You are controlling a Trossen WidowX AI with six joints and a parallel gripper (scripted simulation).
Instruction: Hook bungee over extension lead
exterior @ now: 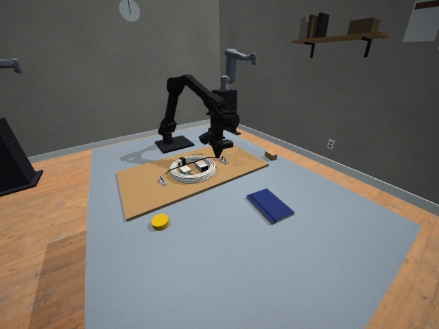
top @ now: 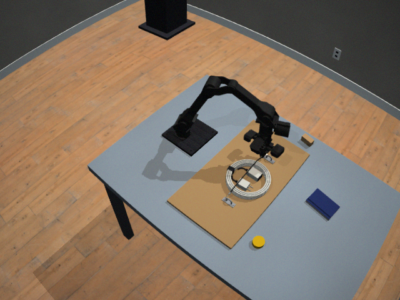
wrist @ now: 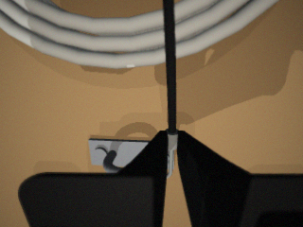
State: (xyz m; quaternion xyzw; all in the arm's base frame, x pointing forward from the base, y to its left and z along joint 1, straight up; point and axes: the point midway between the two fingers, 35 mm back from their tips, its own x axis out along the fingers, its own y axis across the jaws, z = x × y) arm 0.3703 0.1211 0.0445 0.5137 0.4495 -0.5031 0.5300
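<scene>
My hand is 2 cm short of the extension lead coil, 14 cm to the left of it and 3 cm above it. Round my hand: yellow disc 23 cm ahead, 36 cm to the right, 5 cm below; small wooden block 12 cm ahead, 24 cm to the left, 4 cm below.
</scene>
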